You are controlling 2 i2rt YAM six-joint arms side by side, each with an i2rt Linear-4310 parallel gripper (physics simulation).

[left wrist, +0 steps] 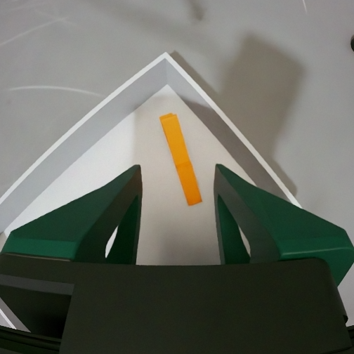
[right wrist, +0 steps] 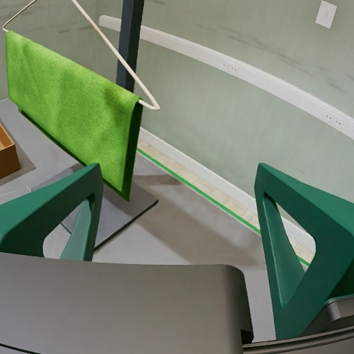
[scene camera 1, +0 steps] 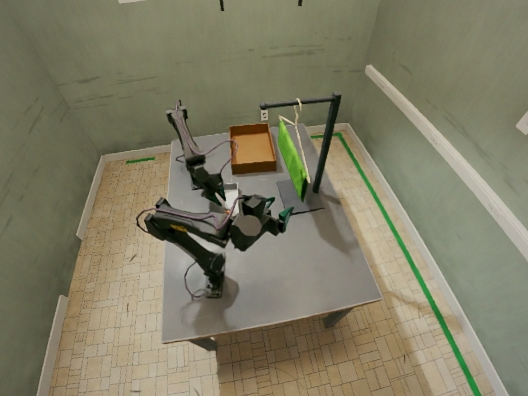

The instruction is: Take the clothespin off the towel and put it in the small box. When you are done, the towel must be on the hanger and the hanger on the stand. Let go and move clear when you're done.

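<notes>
The orange clothespin (left wrist: 180,157) lies on the floor of the small white box (left wrist: 120,107) (scene camera 1: 231,185), near one corner. My left gripper (left wrist: 177,175) (scene camera 1: 221,197) is open above it, with the clothespin showing between and beyond the fingertips, not gripped. The green towel (scene camera 1: 291,160) (right wrist: 70,105) is draped over the cream hanger (scene camera 1: 302,151) (right wrist: 157,107). The hanger's hook is on the top bar of the dark stand (scene camera 1: 326,145) (right wrist: 131,30). My right gripper (scene camera 1: 278,210) (right wrist: 178,174) is open and empty, in front of the towel's near lower edge and apart from it.
A large brown box (scene camera 1: 252,145) (right wrist: 7,157) stands at the back of the grey table (scene camera 1: 290,285), left of the towel. The stand's flat base plate (scene camera 1: 312,205) lies under the towel. My right arm's forearm crosses in front of the small box in scene camera 1.
</notes>
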